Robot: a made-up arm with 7 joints.
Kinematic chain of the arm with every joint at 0, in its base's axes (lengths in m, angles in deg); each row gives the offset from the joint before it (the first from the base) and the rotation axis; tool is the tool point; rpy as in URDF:
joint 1: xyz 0.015 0 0.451 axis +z
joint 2: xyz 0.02 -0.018 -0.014 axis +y
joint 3: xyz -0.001 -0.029 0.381 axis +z
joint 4: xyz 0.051 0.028 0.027 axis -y
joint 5: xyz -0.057 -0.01 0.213 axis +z
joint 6: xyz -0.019 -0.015 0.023 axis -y
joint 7: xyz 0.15 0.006 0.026 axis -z
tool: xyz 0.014 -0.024 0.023 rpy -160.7 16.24 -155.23
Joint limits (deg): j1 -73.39..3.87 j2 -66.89..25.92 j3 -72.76..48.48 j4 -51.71..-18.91 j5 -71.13..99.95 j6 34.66..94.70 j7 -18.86..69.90
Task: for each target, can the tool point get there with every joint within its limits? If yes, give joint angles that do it. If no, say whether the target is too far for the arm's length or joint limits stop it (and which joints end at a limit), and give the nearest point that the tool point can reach.
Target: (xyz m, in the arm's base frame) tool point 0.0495 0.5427 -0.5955
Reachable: no: too far | nearest point -0.1357 0.6992 0.7274 | short by 1.345 m
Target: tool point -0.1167 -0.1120 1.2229
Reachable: yes | joints -57.11 -6.23 -41.75 -21.77 -34.97 50.74 31.33
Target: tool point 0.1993 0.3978 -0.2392
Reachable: no: joint limits stop it (at a limit: joint 1, joint 2, joint 3, joint 4, joint 5, joint 6, joint 7) | nearest point -0.0637 0.7018 0.7397 | short by 1.058 m
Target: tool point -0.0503 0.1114 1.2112
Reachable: yes | joints -66.24 -32.04 8.45 -40.50 14.79 61.16 2.73
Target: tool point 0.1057 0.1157 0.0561
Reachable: no: joint limits stop it (at a limit: joint 1, joint 2, joint 3, joint 4, joint 6) | nearest point 0.1014 0.5523 0.8302 | short by 0.889 m
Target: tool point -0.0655 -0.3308 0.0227
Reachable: no: joint limits stop it (at a limit: joint 1, joint 2, joint 3, joint 4, joint 6) | nearest point -0.4977 -0.4281 0.7332 | short by 0.837 m
